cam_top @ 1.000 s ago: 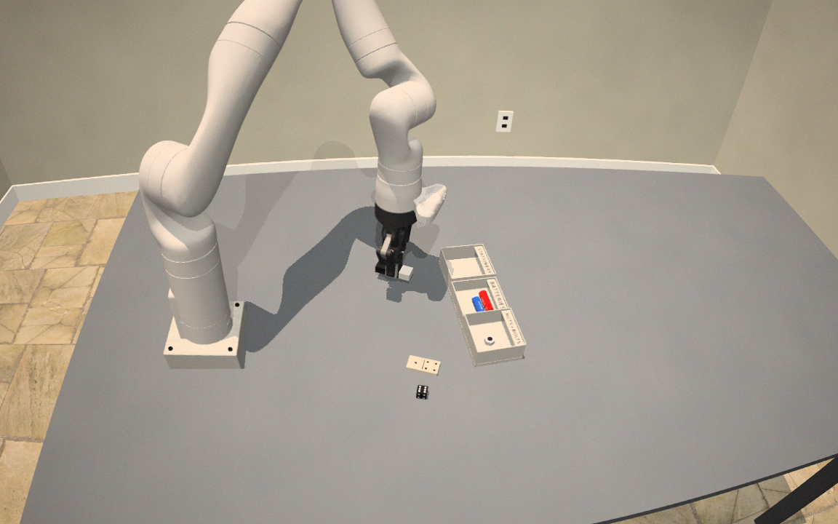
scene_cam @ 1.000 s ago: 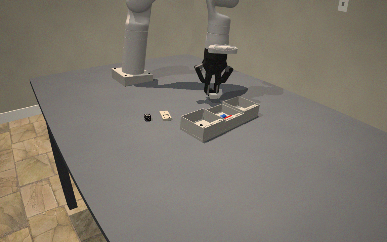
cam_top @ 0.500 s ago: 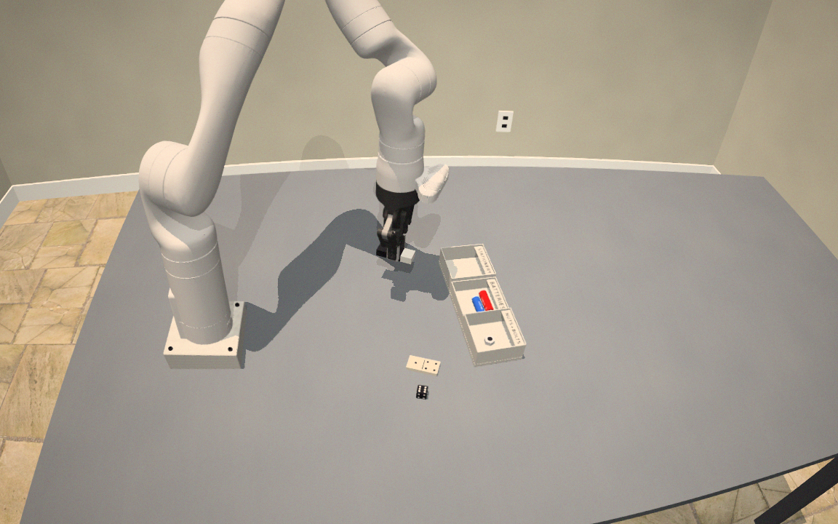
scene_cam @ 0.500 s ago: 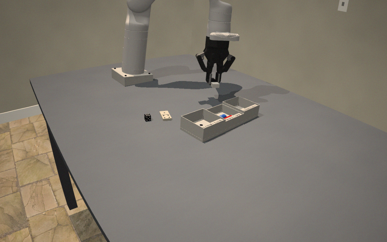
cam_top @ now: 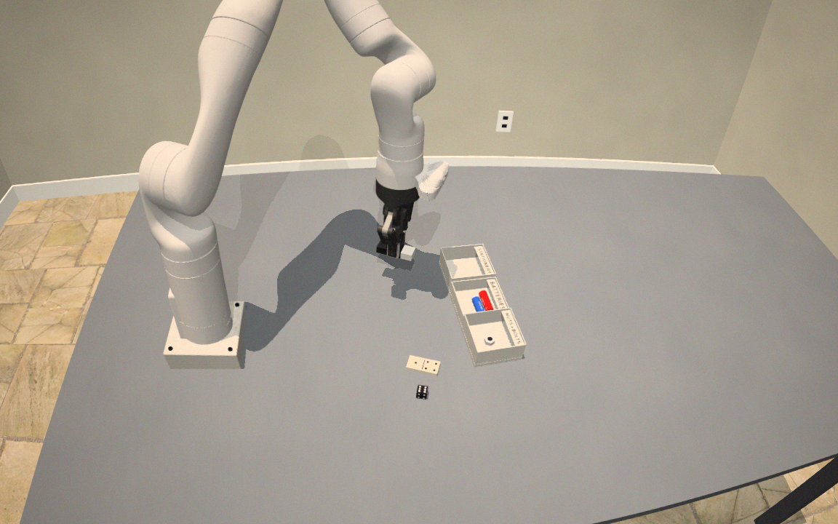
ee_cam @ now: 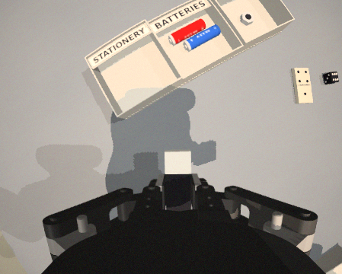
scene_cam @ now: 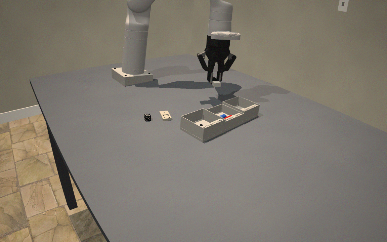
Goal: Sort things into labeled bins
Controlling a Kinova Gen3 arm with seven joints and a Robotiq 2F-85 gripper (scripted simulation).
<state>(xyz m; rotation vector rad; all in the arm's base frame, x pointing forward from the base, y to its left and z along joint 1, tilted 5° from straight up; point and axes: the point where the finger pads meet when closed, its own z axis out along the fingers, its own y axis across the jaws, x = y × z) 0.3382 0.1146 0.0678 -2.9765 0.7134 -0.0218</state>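
Right now the bin row is 14 cm ahead of my hand, 10 cm to the right of it and 6 cm below it. The rest, counted from my hand: blue battery (13 cm ahead, 11 cm to the right, 7 cm below); then red battery (15 cm ahead, 9 cm to the right, 7 cm below); then black-and-white eraser (1 cm ahead, 2 cm below).
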